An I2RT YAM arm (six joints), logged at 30 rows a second.
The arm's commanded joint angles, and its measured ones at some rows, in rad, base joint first. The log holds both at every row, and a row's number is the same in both.
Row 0, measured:
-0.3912 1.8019 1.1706 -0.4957 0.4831 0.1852
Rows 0 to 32, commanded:
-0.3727 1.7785 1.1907 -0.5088 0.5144 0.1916
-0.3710 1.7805 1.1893 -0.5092 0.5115 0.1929
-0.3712 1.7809 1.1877 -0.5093 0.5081 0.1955
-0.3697 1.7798 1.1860 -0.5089 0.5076 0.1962
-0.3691 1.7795 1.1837 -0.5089 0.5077 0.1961
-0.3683 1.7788 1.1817 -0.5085 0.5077 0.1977
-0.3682 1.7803 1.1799 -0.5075 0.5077 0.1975
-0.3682 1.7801 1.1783 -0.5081 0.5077 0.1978
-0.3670 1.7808 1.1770 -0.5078 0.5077 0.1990
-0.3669 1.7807 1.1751 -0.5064 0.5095 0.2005
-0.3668 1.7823 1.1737 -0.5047 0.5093 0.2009
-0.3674 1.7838 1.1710 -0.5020 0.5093 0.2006
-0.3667 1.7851 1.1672 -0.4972 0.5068 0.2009
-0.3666 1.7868 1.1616 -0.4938 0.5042 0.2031
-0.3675 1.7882 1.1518 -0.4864 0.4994 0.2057
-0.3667 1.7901 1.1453 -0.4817 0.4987 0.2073
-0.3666 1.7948 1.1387 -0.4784 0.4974 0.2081
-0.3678 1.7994 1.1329 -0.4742 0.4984 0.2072
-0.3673 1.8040 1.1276 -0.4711 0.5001 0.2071
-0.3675 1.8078 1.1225 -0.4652 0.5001 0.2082
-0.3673 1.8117 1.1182 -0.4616 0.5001 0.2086
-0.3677 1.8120 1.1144 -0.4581 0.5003 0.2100
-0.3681 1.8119 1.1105 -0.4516 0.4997 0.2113
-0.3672 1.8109 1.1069 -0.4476 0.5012 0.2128
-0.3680 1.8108 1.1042 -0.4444 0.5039 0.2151
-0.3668 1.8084 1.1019 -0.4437 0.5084 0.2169
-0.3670 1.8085 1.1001 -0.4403 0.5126 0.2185
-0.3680 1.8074 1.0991 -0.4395 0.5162 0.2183
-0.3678 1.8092 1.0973 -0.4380 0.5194 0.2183
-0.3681 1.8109 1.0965 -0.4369 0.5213 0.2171
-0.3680 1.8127 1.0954 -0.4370 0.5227 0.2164
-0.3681 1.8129 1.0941 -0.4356 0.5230 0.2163
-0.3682 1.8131 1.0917 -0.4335 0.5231 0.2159
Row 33, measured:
-0.3561 1.7996 1.1332 -0.4618 0.5171 0.1905
